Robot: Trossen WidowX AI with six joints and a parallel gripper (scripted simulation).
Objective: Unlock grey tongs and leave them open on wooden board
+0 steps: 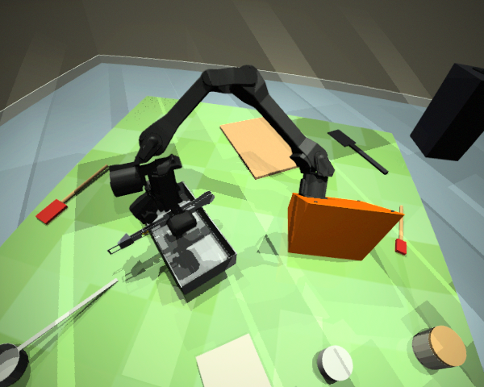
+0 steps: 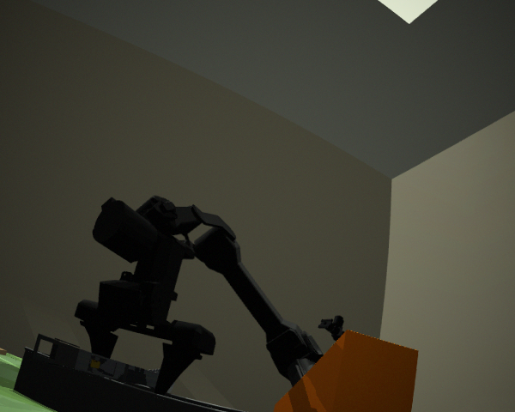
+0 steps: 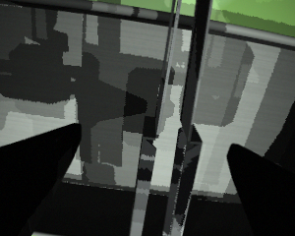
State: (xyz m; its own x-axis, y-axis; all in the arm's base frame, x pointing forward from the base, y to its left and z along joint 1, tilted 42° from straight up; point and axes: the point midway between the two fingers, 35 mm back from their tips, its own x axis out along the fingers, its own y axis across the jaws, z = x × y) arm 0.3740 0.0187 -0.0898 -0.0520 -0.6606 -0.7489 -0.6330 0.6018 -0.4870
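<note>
Right now my gripper tip is 3 cm past the roasting tin, 1 cm to the right of it and 2 cm above it. Round my gripper tip: slab (21 cm behind, 36 cm to the left, 4 cm below); red spatula (39 cm ahead, 9 cm to the right, 4 cm below); white disc (40 cm behind, 31 cm to the left, 3 cm below).
</note>
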